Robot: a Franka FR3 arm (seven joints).
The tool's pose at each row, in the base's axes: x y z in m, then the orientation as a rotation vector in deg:
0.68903 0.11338 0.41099 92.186 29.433 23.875
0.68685 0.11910 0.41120 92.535 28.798 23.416
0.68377 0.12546 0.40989 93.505 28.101 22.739
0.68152 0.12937 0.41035 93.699 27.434 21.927
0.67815 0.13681 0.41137 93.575 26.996 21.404
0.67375 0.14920 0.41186 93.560 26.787 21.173
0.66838 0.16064 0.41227 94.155 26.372 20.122
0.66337 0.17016 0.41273 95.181 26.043 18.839
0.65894 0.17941 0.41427 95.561 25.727 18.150
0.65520 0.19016 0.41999 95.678 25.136 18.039
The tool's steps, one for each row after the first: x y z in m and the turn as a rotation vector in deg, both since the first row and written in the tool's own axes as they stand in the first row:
0.00136 -0.00035 -0.00596 0.198 -0.697 0.206
0.00237 -0.00233 -0.01280 0.989 -1.596 0.504
0.00266 -0.00232 -0.01732 1.079 -2.533 0.478
0.00395 -0.00207 -0.02545 0.902 -3.133 0.393
0.00716 -0.00277 -0.03819 0.858 -3.409 0.377
0.00903 -0.00357 -0.05067 1.430 -4.361 0.181
0.01014 -0.00415 -0.06136 2.464 -5.419 -0.072
0.01154 -0.00360 -0.07162 2.826 -6.065 -0.175
0.01422 0.00107 -0.08317 2.796 -6.496 0.146

